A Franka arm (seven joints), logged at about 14 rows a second.
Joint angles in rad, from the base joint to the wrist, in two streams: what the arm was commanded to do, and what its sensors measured. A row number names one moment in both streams.
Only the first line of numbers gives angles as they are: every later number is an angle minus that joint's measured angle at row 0.
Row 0, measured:
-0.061 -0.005 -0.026 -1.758 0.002 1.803 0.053
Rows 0 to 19, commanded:
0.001 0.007 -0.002 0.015 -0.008 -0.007 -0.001
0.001 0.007 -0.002 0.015 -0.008 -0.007 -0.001
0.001 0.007 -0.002 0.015 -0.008 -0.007 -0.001
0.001 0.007 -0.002 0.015 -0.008 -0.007 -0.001
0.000 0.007 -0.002 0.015 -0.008 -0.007 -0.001
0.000 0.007 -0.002 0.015 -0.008 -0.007 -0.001
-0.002 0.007 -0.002 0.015 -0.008 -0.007 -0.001
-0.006 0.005 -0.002 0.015 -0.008 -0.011 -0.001
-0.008 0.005 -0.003 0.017 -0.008 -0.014 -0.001
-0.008 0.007 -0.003 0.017 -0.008 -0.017 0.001
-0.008 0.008 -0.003 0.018 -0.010 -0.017 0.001
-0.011 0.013 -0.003 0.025 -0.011 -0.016 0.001
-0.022 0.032 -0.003 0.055 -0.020 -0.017 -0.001
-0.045 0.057 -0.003 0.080 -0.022 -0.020 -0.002
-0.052 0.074 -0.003 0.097 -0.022 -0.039 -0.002
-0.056 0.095 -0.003 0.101 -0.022 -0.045 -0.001
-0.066 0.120 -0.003 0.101 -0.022 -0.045 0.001
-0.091 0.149 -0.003 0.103 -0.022 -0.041 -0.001
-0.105 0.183 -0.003 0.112 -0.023 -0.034 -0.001
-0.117 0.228 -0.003 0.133 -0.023 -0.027 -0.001
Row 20, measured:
-0.089 0.133 -0.007 0.060 -0.010 -0.017 -0.001
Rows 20 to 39, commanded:
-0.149 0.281 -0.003 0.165 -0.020 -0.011 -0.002
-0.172 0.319 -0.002 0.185 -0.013 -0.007 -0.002
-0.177 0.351 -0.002 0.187 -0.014 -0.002 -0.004
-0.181 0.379 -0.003 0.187 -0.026 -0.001 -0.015
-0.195 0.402 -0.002 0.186 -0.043 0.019 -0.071
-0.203 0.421 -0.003 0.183 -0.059 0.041 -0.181
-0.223 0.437 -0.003 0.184 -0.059 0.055 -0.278
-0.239 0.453 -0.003 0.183 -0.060 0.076 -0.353
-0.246 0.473 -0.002 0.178 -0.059 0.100 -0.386
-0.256 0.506 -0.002 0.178 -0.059 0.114 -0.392
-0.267 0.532 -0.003 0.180 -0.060 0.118 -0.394
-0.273 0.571 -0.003 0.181 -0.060 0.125 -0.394
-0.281 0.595 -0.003 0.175 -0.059 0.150 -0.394
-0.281 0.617 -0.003 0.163 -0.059 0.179 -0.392
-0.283 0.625 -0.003 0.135 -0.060 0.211 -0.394
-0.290 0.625 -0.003 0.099 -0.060 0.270 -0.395
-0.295 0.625 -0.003 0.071 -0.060 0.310 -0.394
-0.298 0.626 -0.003 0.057 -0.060 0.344 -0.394
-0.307 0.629 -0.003 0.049 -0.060 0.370 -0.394
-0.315 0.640 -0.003 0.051 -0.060 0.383 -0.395
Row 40, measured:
-0.290 0.656 -0.012 0.076 -0.047 0.348 -0.386
